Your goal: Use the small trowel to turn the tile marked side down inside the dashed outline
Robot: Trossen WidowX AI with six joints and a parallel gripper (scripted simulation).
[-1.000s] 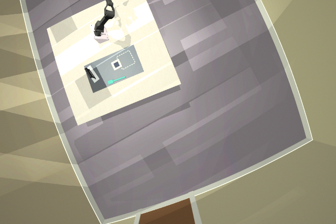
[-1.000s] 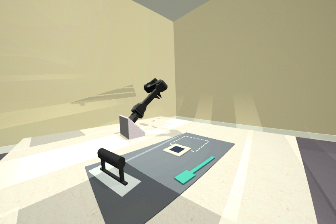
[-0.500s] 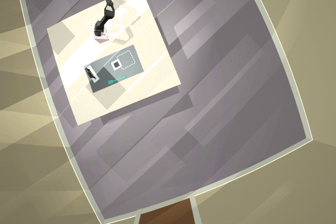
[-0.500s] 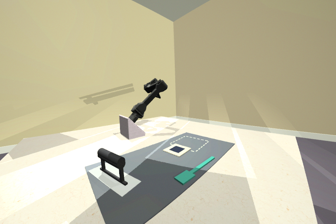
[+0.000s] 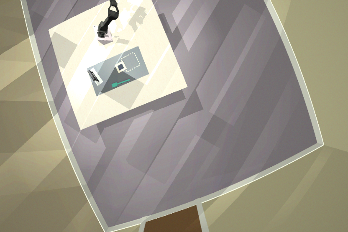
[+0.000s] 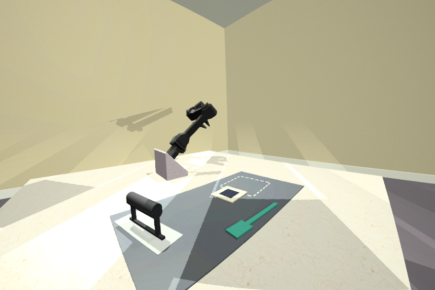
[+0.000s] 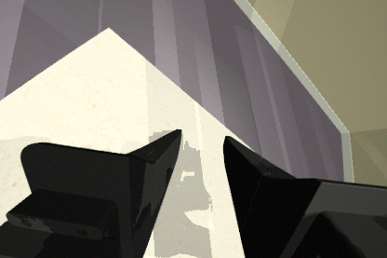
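The teal trowel lies 76 cm ahead of my gripper tip, 47 cm to the right of it and 24 cm below it. From my gripper tip the other things lie so: dark mat (62 cm ahead, 45 cm to the right, 27 cm below); tile (60 cm ahead, 39 cm to the right, 24 cm below).
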